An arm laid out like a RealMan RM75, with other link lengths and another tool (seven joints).
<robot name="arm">
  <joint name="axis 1" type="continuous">
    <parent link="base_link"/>
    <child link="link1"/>
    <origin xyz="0 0 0.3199"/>
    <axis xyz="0 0 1"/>
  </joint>
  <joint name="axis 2" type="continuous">
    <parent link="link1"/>
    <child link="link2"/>
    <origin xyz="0 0 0"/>
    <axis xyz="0 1 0"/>
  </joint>
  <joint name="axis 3" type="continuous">
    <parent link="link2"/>
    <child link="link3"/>
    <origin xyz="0 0 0.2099"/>
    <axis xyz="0 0 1"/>
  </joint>
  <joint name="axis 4" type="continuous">
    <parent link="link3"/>
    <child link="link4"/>
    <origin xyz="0 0 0"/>
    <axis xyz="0 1 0"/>
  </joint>
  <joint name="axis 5" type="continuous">
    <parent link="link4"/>
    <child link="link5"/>
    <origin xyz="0 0 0.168"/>
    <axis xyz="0 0 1"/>
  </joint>
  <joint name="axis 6" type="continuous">
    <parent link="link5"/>
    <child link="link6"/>
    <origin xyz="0 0 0"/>
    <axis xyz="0 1 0"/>
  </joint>
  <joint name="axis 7" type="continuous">
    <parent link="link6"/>
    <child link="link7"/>
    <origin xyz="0 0 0.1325"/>
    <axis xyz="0 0 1"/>
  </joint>
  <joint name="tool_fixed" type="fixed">
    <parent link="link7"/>
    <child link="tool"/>
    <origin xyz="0.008 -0.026 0.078" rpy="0 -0.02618 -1.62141"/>
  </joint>
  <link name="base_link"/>
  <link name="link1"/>
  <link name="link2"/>
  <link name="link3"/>
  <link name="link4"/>
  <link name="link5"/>
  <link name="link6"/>
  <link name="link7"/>
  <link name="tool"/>
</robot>
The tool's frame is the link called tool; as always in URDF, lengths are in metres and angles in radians. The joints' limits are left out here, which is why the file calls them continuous.
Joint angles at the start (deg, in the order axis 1, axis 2, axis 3, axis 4, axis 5, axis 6, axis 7):
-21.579, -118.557, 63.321, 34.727, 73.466, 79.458, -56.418
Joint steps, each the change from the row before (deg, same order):
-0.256, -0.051, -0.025, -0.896, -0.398, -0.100, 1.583
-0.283, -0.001, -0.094, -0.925, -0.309, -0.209, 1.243
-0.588, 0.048, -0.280, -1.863, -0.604, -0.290, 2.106
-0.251, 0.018, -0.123, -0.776, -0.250, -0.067, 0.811
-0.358, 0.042, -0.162, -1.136, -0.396, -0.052, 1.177
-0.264, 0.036, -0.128, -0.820, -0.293, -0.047, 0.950
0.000, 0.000, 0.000, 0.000, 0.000, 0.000, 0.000
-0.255, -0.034, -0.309, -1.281, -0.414, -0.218, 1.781
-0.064, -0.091, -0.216, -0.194, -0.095, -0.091, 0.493
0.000, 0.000, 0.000, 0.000, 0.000, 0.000, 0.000
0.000, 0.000, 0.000, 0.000, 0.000, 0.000, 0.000
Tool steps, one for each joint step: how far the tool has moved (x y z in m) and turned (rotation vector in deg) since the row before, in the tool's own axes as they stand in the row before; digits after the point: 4 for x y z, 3 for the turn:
0.0001, -0.0008, 0.0005, -0.127, 0.252, 0.787
0.0007, -0.0013, 0.0002, 0.011, 0.363, 0.486
0.0016, -0.0023, 0.0002, -0.026, 0.698, 0.632
0.0005, -0.0009, 0.0001, -0.037, 0.248, 0.200
0.0006, -0.0012, 0.0001, -0.076, 0.341, 0.284
0.0005, -0.0008, 0.0000, -0.048, 0.268, 0.311
0.0000, 0.0000, 0.0000, 0.000, 0.000, 0.000
0.0010, -0.0021, -0.0006, 0.037, 0.689, 0.625
0.0006, 0.0001, 0.0001, -0.103, 0.281, 0.257
0.0000, 0.0000, 0.0000, 0.000, 0.000, 0.000
0.0000, 0.0000, 0.0000, 0.000, 0.000, 0.000

